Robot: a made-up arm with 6 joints.
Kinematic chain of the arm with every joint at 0, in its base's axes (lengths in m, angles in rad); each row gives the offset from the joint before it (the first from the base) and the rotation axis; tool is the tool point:
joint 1: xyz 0 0 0.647 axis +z
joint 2: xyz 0.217 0 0 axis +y
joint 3: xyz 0 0 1.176 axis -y
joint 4: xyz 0 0 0.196 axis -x
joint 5: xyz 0.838 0 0 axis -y
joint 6: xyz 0.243 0 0 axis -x
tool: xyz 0 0 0
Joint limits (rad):
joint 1: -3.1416..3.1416
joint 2: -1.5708..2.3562
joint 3: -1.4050..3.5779
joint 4: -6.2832..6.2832
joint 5: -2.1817..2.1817
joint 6: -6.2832..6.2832
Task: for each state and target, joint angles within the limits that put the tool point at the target. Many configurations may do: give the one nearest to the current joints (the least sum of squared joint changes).
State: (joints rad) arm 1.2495 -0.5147 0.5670 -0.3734 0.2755 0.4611
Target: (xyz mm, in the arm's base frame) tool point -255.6 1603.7 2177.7
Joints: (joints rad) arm 1.7409 0.3355 0.4991 -0.3555 0.2333 0.4611
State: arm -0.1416 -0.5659 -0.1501 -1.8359 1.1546 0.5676
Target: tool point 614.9 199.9 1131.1
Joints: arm 0.5809 -0.2867 -1.0965 -2.1218 0.9661 0.5676
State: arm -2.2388 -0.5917 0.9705 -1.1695 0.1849 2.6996
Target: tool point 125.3 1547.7 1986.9
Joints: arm -1.6974 -1.1237 0.9458 -1.1975 0.3196 2.6996
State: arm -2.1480 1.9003 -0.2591 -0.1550 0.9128 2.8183
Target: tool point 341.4 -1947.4 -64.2
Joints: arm -1.3897 1.4363 0.0805 -0.0742 0.9684 2.8183
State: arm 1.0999 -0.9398 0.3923 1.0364 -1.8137 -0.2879
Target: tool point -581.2 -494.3 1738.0
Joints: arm 0.4893 -1.2564 0.0449 0.8184 -1.9744 -0.2879
